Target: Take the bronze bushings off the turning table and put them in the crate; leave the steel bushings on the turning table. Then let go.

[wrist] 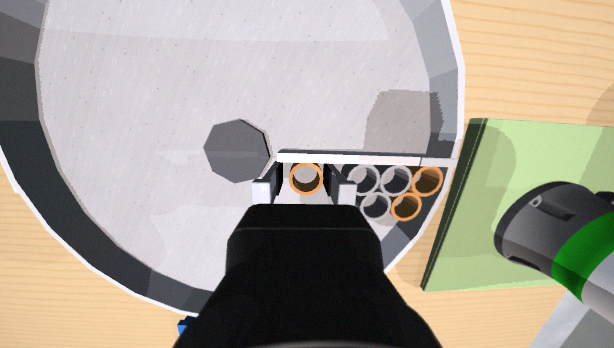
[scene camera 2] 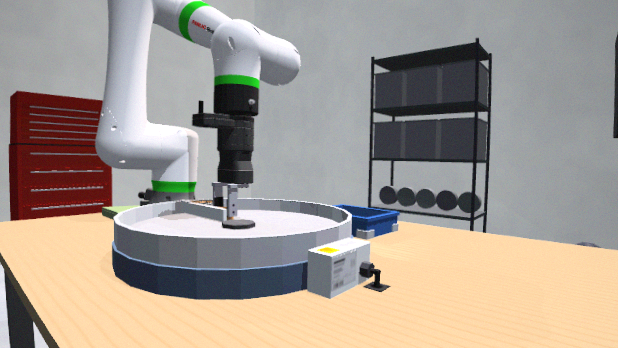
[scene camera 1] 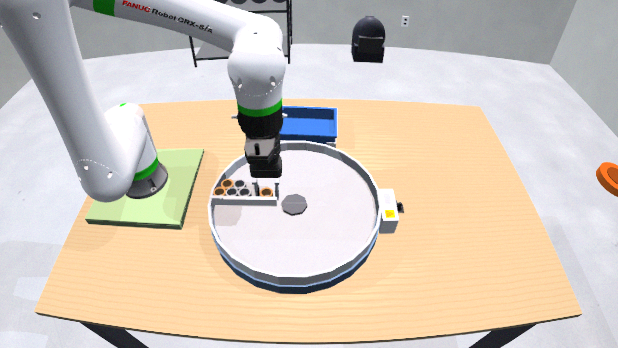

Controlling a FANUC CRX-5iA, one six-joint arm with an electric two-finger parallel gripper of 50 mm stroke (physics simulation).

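Frame: origin at the arm's base, x down, y ahead, z right, level; millimetres.
Seen in the pictures: gripper, fingertip midpoint: (wrist: 303, 172) (scene camera 1: 267, 197); arm's base, link origin: (wrist: 537, 223) (scene camera 1: 145, 180).
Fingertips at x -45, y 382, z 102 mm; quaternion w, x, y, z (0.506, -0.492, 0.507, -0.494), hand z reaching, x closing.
Offsets run from my fingertips to a thing's middle. "spot": to the spot under its first point.
My gripper (scene camera 1: 266, 187) (scene camera 2: 225, 199) (wrist: 303, 172) is open, low over the turning table (scene camera 1: 320, 240) (scene camera 2: 225, 252) (wrist: 125, 100). Its fingers stand on either side of a lone upright bronze bushing (scene camera 1: 266, 195) (wrist: 306, 192), with a gap to each. Two more bronze bushings, one by the wall (wrist: 441, 178) and one beside it @(dx -1, dy -105, dz -34 mm) (wrist: 406, 219), stand at the rim end of the straight divider. Three steel bushings @(dx -1, dy -57, dz -5 mm) (wrist: 363, 193) @(dx -1, dy -89, dz -6 mm) (wrist: 396, 167) @(dx -1, dy -72, dz -33 mm) (wrist: 376, 219) stand between these and the right finger in the wrist view. The blue crate @(dx +39, dy +108, dz -328 mm) (scene camera 1: 310, 131) (scene camera 2: 375, 221) (wrist: 182, 328) is behind the turning table; its inside is partly hidden.
The white divider @(spot: dx -7, dy -53, dz +19 mm) (scene camera 1: 245, 201) (scene camera 2: 205, 210) (wrist: 350, 158) runs close beside the lone bushing. A dark hub @(dx +7, dy +66, dz +19 mm) (scene camera 1: 294, 204) (scene camera 2: 238, 224) (wrist: 237, 150) lies at the turning table's centre. A raised wall rings it. A control box @(spot: dx +6, dy +295, dz +53 mm) (scene camera 1: 388, 212) (scene camera 2: 337, 267) adjoins the wall. The arm's base stands on a green plate (scene camera 1: 165, 210) (wrist: 465, 250).
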